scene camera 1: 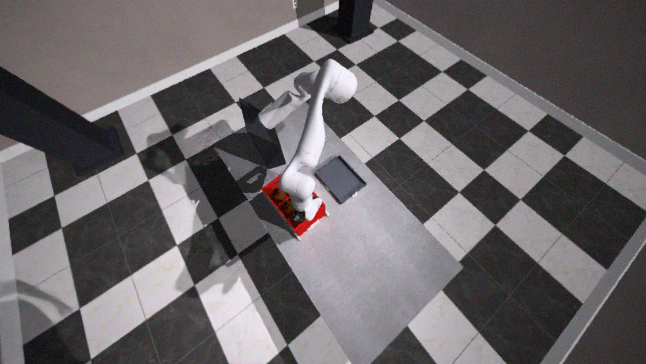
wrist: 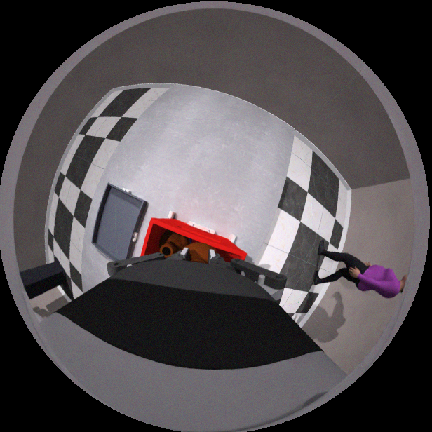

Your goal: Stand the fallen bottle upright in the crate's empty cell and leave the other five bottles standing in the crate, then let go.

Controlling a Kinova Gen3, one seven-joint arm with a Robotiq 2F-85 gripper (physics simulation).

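Frame: origin at the arm's base, x ahead, y left, z up, level; metres.
Seen in the pictures: arm's base at its link origin: (scene camera 1: pixel 265 121).
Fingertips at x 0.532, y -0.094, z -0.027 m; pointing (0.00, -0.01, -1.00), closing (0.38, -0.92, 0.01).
Pixels of each thing's top centre, then the offset from my fingertips to it. "spot": a spot on its surface instead. Level surfaces: height alone.
- red crate at a spot on its surface: (scene camera 1: pixel 308 230) spot: dy -0.027, dx +0.032, dz -0.201 m
- dark grey shallow tray at a spot on its surface: (scene camera 1: pixel 341 179) spot: dy +0.300, dx -0.109, dz -0.219 m
- grey surface at its surface level: dz -0.224 m
The red crate (scene camera 1: pixel 308 230) (wrist: pixel 200 232) stands on the grey surface. My gripper (scene camera 1: pixel 300 216) (wrist: pixel 198 255) is at the crate's near end, pointing down, shut on a brown bottle (wrist: pixel 199 252). In the wrist view the held bottle shows between the two fingertips, inside the crate's walls, in the end of the crate away from the tray; its lower part is hidden. Another brown bottle (wrist: pixel 167 249) stands beside it in the crate. In the scene view brown bottles (scene camera 1: pixel 279 194) (scene camera 1: pixel 287 207) show in the crate left of my wrist; the others are hidden by the arm.
A dark grey shallow tray (scene camera 1: pixel 341 179) (wrist: pixel 119 222) lies on the grey surface (scene camera 1: pixel 370 260) (wrist: pixel 210 150) beside the crate. A dark pillar (scene camera 1: pixel 55 130) stands at the left of the scene view. A person in a purple top (wrist: pixel 381 281) is at the right of the wrist view.
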